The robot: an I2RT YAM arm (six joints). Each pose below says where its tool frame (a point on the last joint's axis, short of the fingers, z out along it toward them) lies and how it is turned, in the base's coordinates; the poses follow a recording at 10 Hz.
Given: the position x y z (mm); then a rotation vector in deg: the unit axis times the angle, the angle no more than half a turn.
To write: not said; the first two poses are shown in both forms.
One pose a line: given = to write
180 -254 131 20.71 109.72 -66.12 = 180 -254 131 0.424 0.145 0.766 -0.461
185 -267 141 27.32 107.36 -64.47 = 185 -267 141 0.437 0.192 0.753 -0.452
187 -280 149 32.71 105.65 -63.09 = 187 -280 149 0.444 0.230 0.744 -0.444
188 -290 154 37.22 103.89 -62.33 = 188 -290 154 0.448 0.263 0.733 -0.440
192 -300 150 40.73 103.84 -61.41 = 192 -300 150 0.444 0.287 0.731 -0.432
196 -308 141 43.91 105.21 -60.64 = 196 -308 141 0.429 0.307 0.736 -0.424
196 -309 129 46.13 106.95 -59.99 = 196 -309 129 0.415 0.320 0.743 -0.417
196 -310 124 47.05 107.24 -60.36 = 196 -310 124 0.409 0.326 0.743 -0.418
